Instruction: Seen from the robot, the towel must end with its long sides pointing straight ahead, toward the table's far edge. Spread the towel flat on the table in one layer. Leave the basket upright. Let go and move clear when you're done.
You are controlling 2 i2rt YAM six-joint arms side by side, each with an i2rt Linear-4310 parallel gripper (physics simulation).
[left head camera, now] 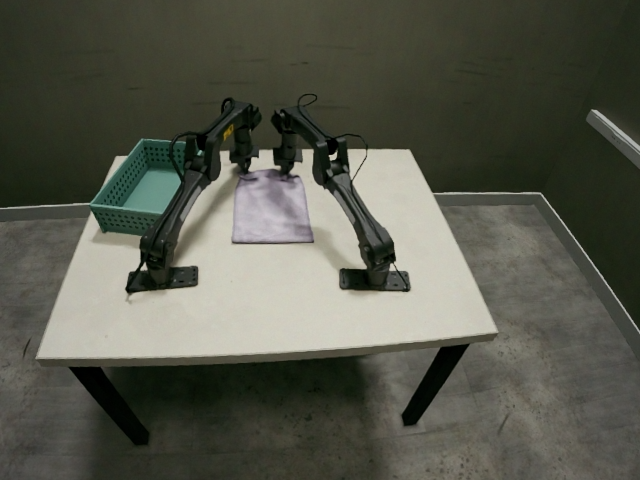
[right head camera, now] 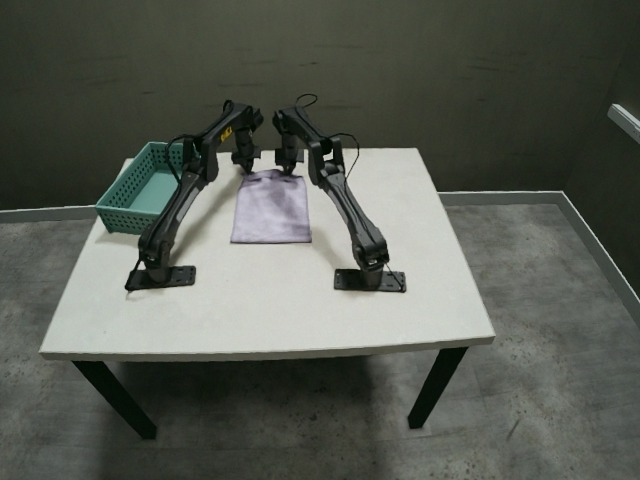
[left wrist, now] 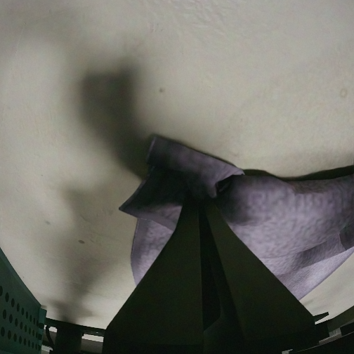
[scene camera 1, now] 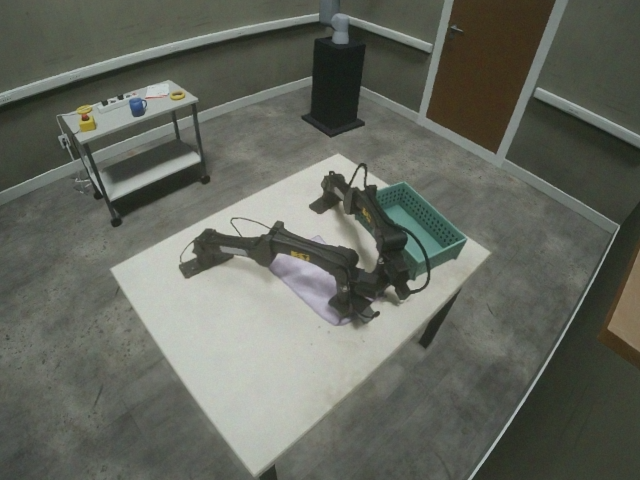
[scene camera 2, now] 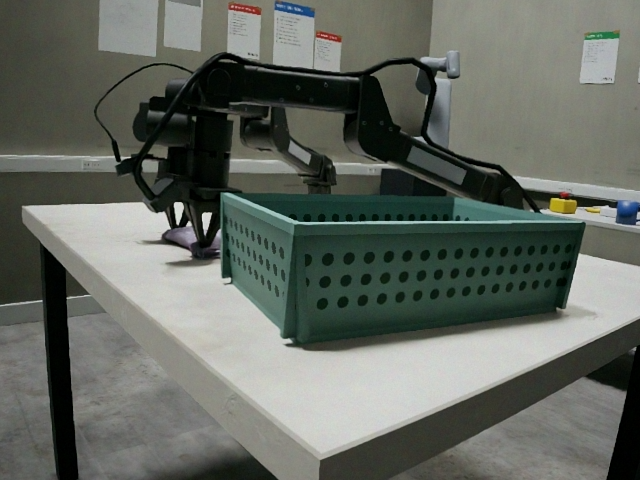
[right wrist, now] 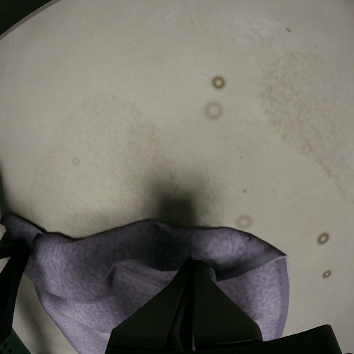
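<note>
The lilac towel (left head camera: 271,211) (right head camera: 271,211) (scene camera 1: 310,286) (left wrist: 295,215) (right wrist: 90,270) lies between the arms, its longer sides pointing toward the table's far edge. Its near part looks flat; its far edge is raised and creased at the fingers. My left gripper (left head camera: 245,171) (right head camera: 248,171) (scene camera 2: 202,246) (left wrist: 194,198) is shut on the towel near its far left corner, where a flap is bunched and folded. My right gripper (left head camera: 285,172) (right head camera: 288,172) (right wrist: 194,265) is shut on the towel's far edge, toward the right corner. The green basket (left head camera: 111,219) (right head camera: 116,219) (scene camera 1: 434,258) (scene camera 2: 434,279) stands upright at the left in the head views.
The white table (left head camera: 268,310) (right head camera: 268,310) (scene camera 1: 222,361) (scene camera 2: 361,372) carries both arm bases. The left arm passes close beside the basket and partly hides its right side in the head views. A trolley (scene camera 1: 196,121) and a black pedestal (scene camera 1: 336,82) stand away from the table.
</note>
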